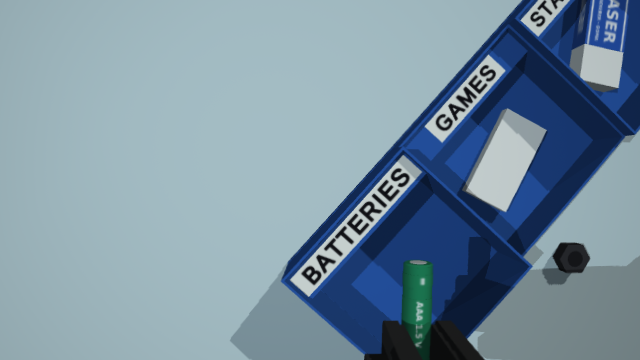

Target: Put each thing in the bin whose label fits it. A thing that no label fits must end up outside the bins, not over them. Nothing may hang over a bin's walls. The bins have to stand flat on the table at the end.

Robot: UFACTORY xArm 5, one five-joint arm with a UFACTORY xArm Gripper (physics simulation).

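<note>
My gripper is shut on a green AAA battery and holds it over the blue bin labelled BATTERIES; the battery's lower end is hidden between the fingers. Inside that bin I see bare floor and shadow. The bin labelled GAMES holds a plain white block, which lies tilted against the bin's inside. A third bin, its label partly cut off and reading STA, holds an eraser with a blue sleeve. A black hexagonal nut-like piece lies on the table outside the bins.
The three bins stand in a diagonal row, from the bottom middle to the top right, with their walls close together. The pale blue table shows to the left of the row and at the lower right, where shadows fall across it.
</note>
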